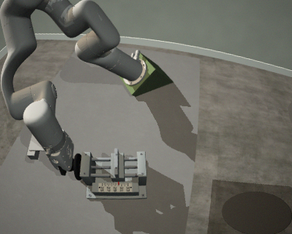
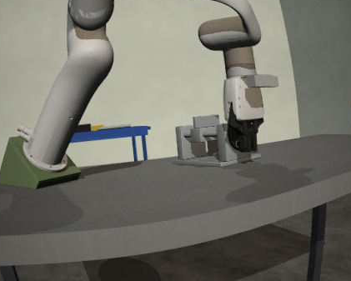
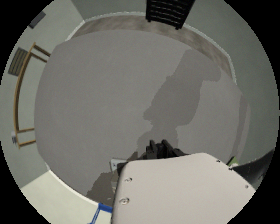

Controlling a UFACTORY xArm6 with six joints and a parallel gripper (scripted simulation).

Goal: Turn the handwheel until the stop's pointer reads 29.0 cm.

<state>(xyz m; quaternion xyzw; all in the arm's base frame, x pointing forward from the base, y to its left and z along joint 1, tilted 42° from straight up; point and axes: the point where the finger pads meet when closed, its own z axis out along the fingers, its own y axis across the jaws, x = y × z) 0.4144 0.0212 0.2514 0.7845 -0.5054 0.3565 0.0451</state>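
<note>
Now: the black handwheel 2 cm to the left of my hand. Round my hand: movable stop: 17 cm to the left, 4 cm above, 2 cm behind.
</note>
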